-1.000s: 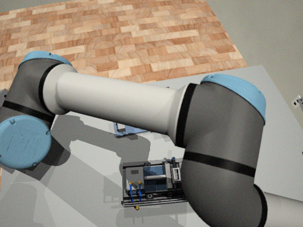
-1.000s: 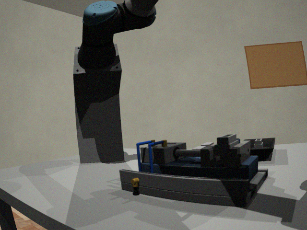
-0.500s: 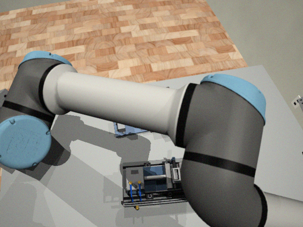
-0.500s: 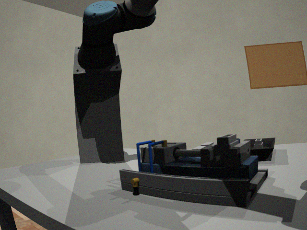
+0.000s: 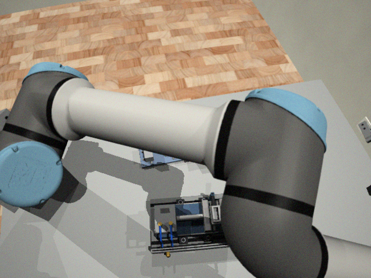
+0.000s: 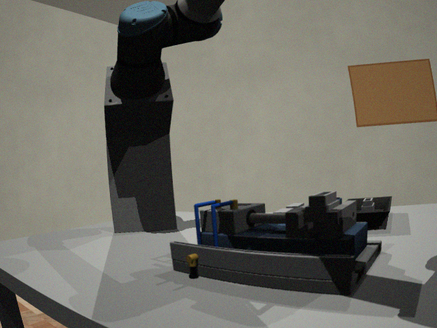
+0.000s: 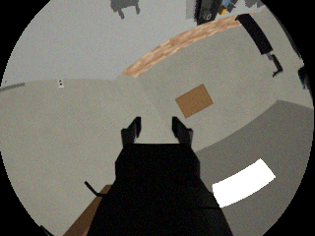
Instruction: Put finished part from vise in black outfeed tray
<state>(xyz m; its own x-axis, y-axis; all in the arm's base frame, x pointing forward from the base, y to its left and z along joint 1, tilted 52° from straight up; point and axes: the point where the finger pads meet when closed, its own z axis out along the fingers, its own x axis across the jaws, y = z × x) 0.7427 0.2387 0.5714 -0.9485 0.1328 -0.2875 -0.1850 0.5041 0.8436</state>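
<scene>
Right now my hand is 53 cm past the blue base, 31 cm above it and 5 cm to the left of it. Round my hand: blue fixture plate (58 cm behind, 35 cm below, 30 cm to the left); yellow block (54 cm behind, 34 cm to the left, 33 cm below).
</scene>
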